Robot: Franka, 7 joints.
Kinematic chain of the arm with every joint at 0, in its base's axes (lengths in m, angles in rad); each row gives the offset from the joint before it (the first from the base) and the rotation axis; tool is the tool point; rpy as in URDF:
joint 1: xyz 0 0 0.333 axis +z
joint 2: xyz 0 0 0 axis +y
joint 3: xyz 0 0 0.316 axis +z
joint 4: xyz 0.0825 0 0 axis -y
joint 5: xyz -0.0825 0 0.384 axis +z
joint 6: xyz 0 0 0 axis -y
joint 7: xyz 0.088 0 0 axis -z
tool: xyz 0 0 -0.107 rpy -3.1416 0 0
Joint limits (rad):
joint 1: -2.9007..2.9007
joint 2: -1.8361..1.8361
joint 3: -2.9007..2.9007
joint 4: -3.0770..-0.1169
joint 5: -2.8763..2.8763
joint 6: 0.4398..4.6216
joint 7: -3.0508..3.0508
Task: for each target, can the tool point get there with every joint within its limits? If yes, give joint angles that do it. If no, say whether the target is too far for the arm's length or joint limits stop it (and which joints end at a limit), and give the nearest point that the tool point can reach.
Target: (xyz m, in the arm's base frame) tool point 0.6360 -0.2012 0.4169
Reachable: yes | joints 0.8268 1.5086 -1.6213 -1.7913 -1.6878 2.1916 -1.2905
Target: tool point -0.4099 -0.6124 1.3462
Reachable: no: too far | nearest point -0.2807 -0.4193 1.0268 | short by 0.395 m
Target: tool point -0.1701 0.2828 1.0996
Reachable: yes | joints -0.5921 -0.4965 1.3564 -0.4456 -2.3157 1.6921 -1.2028
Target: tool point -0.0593 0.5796 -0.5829
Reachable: no: too far | nearest point -0.0488 0.4770 -0.3232 | short by 0.279 m
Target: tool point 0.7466 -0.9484 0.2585
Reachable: no: too far | nearest point 0.5296 -0.6728 0.2801 | short by 0.351 m
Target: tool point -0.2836 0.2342 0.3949
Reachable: yes | joints 2.2248 -0.3717 -0.0852 -2.8033 1.9046 1.4175 -0.0789
